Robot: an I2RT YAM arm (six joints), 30 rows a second.
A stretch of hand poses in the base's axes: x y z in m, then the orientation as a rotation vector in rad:
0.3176 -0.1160 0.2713 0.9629 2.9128 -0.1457
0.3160 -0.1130 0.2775 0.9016 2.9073 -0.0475
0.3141 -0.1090 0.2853 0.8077 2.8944 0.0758
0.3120 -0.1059 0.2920 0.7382 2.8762 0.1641
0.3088 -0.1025 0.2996 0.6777 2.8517 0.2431
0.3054 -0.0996 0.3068 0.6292 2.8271 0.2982
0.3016 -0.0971 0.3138 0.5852 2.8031 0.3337
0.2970 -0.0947 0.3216 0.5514 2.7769 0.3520
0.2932 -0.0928 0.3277 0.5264 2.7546 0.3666
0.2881 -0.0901 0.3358 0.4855 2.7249 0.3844
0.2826 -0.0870 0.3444 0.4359 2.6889 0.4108
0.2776 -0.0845 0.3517 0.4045 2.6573 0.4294
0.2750 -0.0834 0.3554 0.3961 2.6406 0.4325
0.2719 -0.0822 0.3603 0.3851 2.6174 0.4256
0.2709 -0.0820 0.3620 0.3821 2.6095 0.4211
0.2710 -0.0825 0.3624 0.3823 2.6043 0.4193
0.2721 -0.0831 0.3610 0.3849 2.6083 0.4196
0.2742 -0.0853 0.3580 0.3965 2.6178 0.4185
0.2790 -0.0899 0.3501 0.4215 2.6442 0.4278
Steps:
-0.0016 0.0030 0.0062 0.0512 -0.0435 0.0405
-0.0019 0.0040 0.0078 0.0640 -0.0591 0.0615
-0.0021 0.0031 0.0067 0.0458 -0.0473 0.0447
-0.0032 0.0034 0.0076 0.0413 -0.0468 0.0381
-0.0034 0.0029 0.0072 0.0280 -0.0398 0.0296
-0.0038 0.0025 0.0070 0.0161 -0.0359 0.0258
-0.0046 0.0024 0.0078 0.0058 -0.0342 0.0174
-0.0038 0.0019 0.0061 0.0049 -0.0279 0.0126
-0.0051 0.0027 0.0081 0.0046 -0.0387 0.0219
-0.0055 0.0031 0.0086 0.0094 -0.0463 0.0280
-0.0050 0.0025 0.0073 0.0073 -0.0373 0.0164
-0.0026 0.0011 0.0037 0.0006 -0.0179 0.0022
-0.0031 0.0012 0.0049 -0.0070 -0.0250 0.0007
-0.0010 0.0002 0.0017 -0.0038 -0.0084 -0.0007
0.0001 -0.0005 0.0004 -0.0013 -0.0050 -0.0017
0.0011 -0.0006 -0.0014 0.0007 0.0044 -0.0008
0.0021 -0.0022 -0.0030 0.0014 0.0118 -0.0058
0.0048 -0.0046 -0.0079 0.0114 0.0314 -0.0088

